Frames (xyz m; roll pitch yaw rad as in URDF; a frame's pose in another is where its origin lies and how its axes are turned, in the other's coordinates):
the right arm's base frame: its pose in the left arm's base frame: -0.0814 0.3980 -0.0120 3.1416 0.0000 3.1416
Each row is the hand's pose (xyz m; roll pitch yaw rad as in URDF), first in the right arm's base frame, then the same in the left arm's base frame.
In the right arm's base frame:
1: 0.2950 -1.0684 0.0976 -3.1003 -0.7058 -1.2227
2: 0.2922 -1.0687 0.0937 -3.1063 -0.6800 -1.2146
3: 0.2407 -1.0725 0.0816 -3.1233 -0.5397 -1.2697
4: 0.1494 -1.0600 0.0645 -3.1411 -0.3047 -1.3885
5: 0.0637 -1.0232 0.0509 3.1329 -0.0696 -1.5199
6: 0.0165 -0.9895 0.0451 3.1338 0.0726 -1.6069
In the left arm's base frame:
1: -0.3764 -0.6704 -0.1096 0.0413 0.7058 -1.9189
2: -0.3736 -0.6707 -0.1057 0.0353 0.6800 -1.9270
3: -0.3221 -0.6745 -0.0936 0.0183 0.5397 -1.8719
4: -0.2308 -0.6620 -0.0765 0.0005 0.3047 -1.7531
5: -0.1451 -0.6252 -0.0629 -0.0087 0.0696 -1.6217
6: -0.0979 -0.5915 -0.0571 -0.0078 -0.0726 -1.5347

